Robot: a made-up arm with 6 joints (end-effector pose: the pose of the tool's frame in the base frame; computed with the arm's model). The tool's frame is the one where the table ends. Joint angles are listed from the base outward.
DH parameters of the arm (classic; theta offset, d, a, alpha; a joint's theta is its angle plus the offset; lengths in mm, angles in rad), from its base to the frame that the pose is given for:
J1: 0 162.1 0 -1.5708
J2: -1.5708 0 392.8 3.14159
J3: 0 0 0 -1.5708
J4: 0 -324.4 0 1.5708
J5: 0 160.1 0 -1.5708
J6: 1.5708 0 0 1.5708
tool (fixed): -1.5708 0 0 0
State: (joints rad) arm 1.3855 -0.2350 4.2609 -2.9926 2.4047 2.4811
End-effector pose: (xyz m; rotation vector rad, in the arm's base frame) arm -0.1896 -0.1520 0.2324 1.9865 -1.3646 1.4882
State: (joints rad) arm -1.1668 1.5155 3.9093 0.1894 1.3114 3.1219
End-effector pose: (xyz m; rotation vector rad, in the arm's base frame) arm -0.0920 -0.1849 0.3823 -0.5850 0.2768 1.7462
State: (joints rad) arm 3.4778 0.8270 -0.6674 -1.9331 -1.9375 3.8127
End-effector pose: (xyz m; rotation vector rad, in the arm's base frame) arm -0.1366 -0.1079 0.0932 -0.8873 0.2893 -1.6143
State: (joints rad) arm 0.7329 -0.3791 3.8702 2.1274 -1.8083 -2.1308
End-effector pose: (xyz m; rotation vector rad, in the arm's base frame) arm -0.1819 -0.0500 0.1761 -1.3905 0.1821 -0.1845
